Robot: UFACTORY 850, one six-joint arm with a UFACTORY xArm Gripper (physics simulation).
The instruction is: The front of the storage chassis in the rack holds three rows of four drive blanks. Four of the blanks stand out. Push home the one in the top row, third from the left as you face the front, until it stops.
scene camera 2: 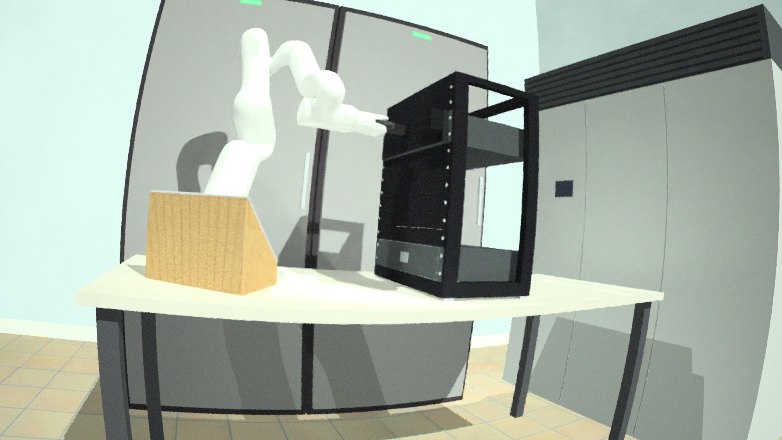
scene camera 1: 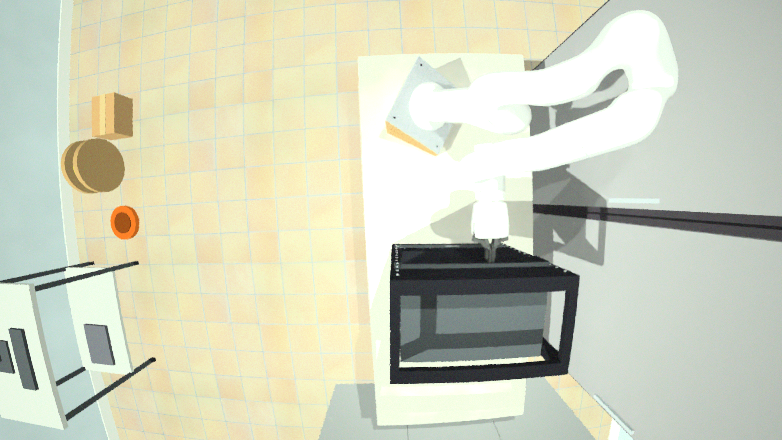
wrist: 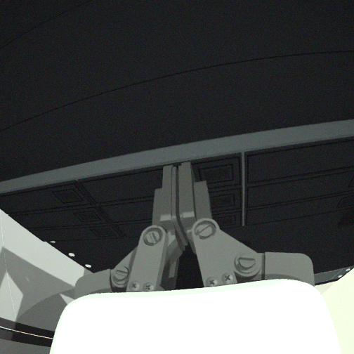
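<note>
The black rack (scene camera 1: 483,284) (scene camera 2: 458,191) stands on the table. The storage chassis (scene camera 2: 494,136) (wrist: 130,154) sits high in it; in the wrist view its grey top lip runs above rows of dark drive blanks. The top-row blank third from the left (wrist: 295,163) partly shows right of a bright vertical divider; how far it stands out cannot be told. My gripper (scene camera 1: 490,258) (scene camera 2: 401,130) (wrist: 182,179) is shut and empty, its tips at the rack front. In the wrist view they overlap the top-row blank second from the left (wrist: 125,185). Whether they touch anything cannot be told.
The arm's wooden base block (scene camera 2: 196,240) stands on the same table (scene camera 2: 339,311). Tall grey cabinets (scene camera 1: 683,136) (scene camera 2: 404,71) stand beside the table. A grey equipment unit (scene camera 2: 418,259) sits low in the rack. An orange ring-shaped object (scene camera 1: 133,222) and a box (scene camera 1: 121,116) are across the floor.
</note>
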